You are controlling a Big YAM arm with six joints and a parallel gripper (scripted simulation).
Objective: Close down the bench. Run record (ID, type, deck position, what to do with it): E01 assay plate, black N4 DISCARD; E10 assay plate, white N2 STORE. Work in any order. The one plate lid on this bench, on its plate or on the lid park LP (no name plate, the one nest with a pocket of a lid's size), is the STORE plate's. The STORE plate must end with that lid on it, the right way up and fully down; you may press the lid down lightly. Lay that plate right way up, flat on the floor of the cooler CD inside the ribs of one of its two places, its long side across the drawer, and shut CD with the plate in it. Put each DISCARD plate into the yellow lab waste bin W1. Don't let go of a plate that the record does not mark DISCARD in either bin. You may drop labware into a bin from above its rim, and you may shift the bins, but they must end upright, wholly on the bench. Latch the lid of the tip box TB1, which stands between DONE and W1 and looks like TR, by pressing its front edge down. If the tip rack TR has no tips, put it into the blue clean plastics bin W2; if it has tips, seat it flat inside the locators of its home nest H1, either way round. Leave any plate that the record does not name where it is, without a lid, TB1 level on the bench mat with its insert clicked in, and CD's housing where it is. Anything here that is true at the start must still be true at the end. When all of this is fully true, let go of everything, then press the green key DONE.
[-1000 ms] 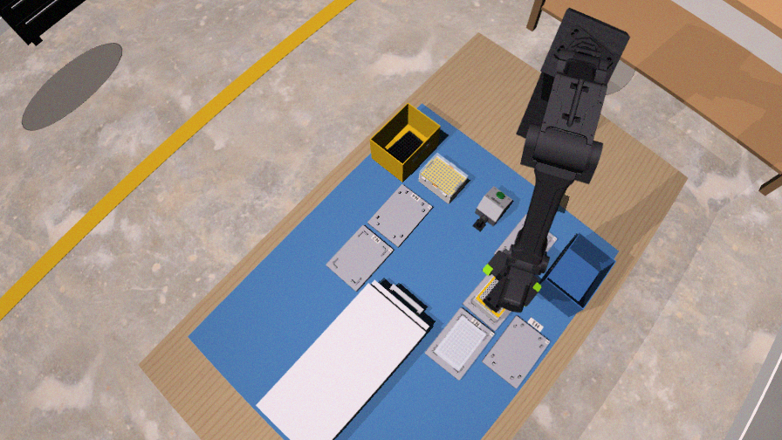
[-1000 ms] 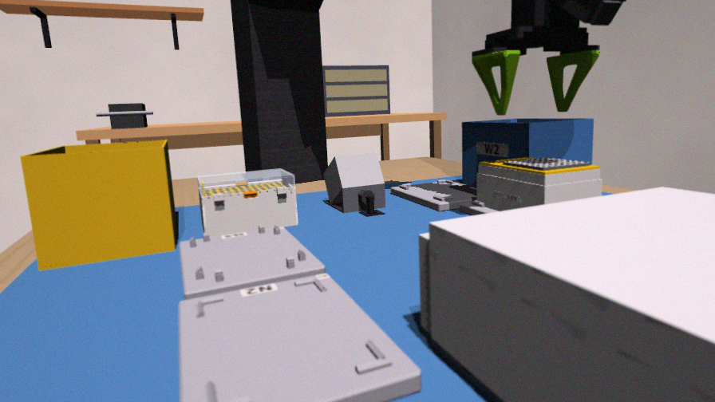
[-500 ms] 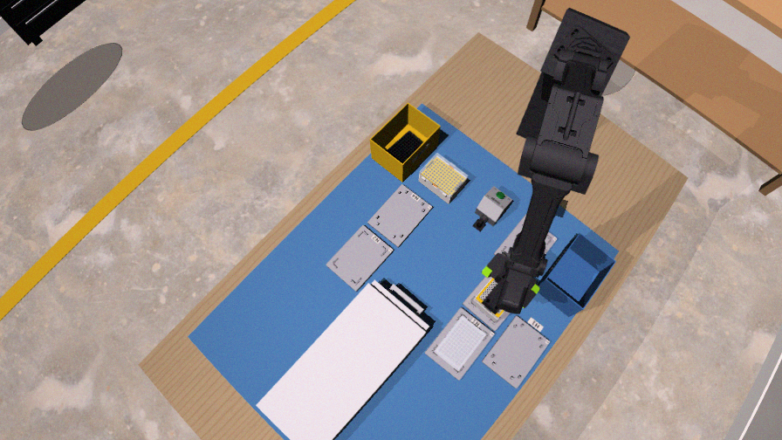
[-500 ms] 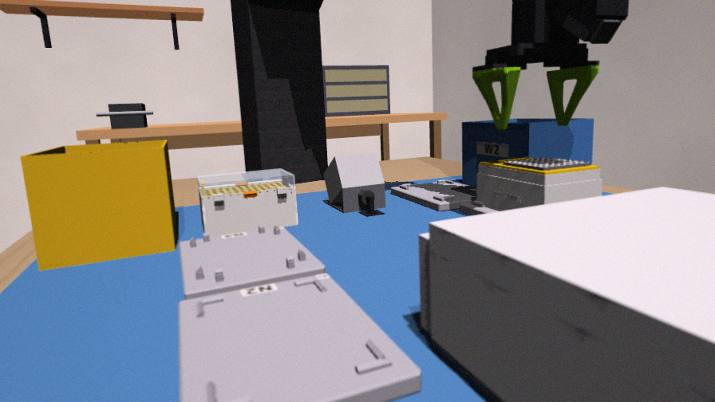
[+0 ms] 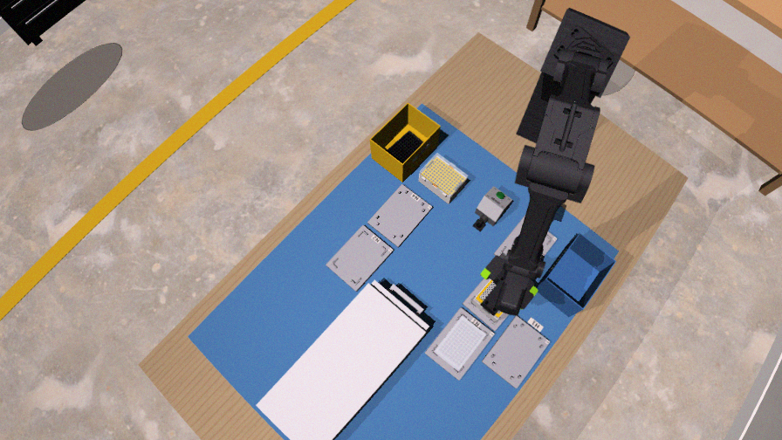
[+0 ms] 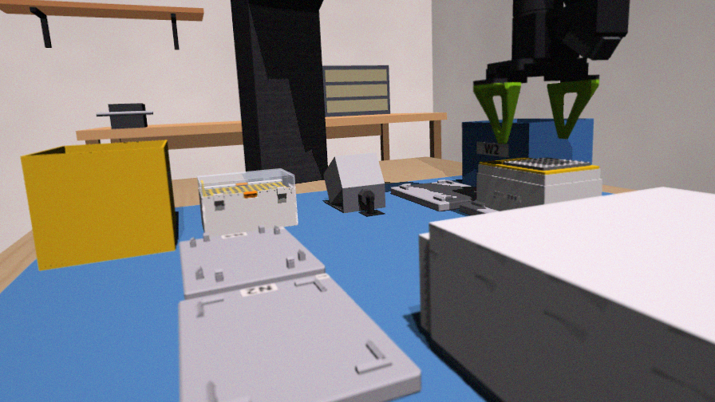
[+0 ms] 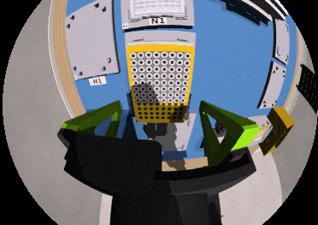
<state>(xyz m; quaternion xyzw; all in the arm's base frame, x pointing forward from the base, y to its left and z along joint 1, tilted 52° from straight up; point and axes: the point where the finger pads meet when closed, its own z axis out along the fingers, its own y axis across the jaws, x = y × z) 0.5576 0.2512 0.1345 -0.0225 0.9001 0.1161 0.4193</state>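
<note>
Now: the tip rack TR 50 mm below my hand and 10 mm to the right of it. The rest, counted from my hand: nest H1: 160 mm to the left, 100 mm below, 60 mm ahead; lid park LP: 170 mm behind, 100 mm below, 60 mm to the right; blue bin W2: 200 mm behind, 90 mm to the left, 70 mm below.
</note>
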